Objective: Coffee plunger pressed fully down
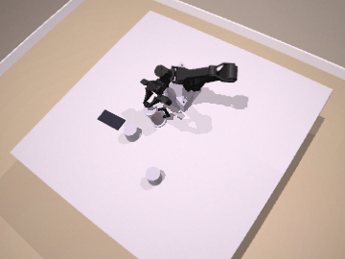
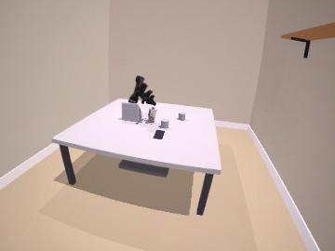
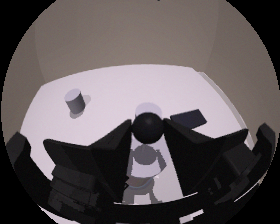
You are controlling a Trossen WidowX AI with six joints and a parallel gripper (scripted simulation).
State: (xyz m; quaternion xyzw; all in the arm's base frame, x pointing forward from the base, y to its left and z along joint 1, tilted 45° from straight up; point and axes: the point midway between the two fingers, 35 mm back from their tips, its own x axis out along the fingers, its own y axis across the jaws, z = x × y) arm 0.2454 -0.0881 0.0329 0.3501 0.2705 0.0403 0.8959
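Right now the coffee press is 40 mm behind my gripper tip, 20 mm to the left of it and 90 mm below it.
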